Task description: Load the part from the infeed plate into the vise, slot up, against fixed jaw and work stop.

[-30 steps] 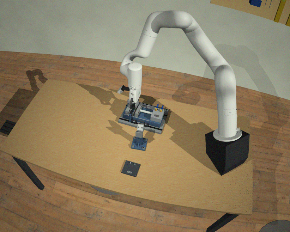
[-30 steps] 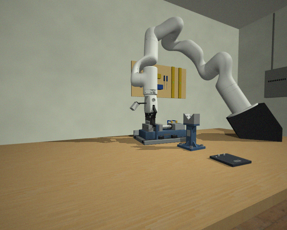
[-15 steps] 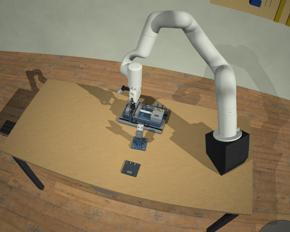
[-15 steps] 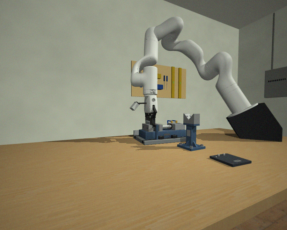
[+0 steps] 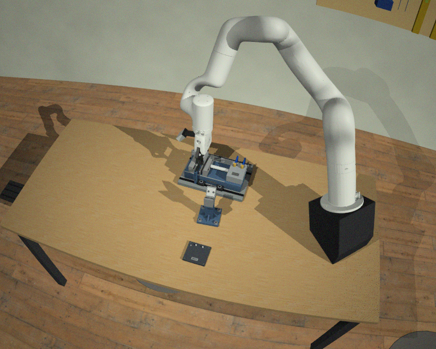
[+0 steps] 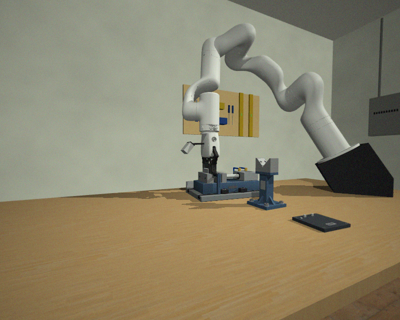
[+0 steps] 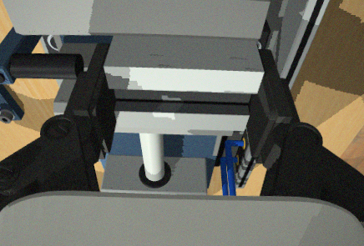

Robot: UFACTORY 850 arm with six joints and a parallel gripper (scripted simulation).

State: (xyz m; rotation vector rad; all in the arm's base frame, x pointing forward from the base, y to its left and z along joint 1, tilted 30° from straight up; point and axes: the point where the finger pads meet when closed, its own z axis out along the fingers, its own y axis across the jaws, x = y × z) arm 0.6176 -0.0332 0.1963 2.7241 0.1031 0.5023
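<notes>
The grey block is right at my hand. Round my hand: grey fixed jaw: 3 cm ahead, 2 cm to the left, 3 cm below; then white cylinder rod: 9 cm behind, 2 cm to the left, 3 cm below; then black work stop rod: 7 cm to the left, 2 cm below.
</notes>
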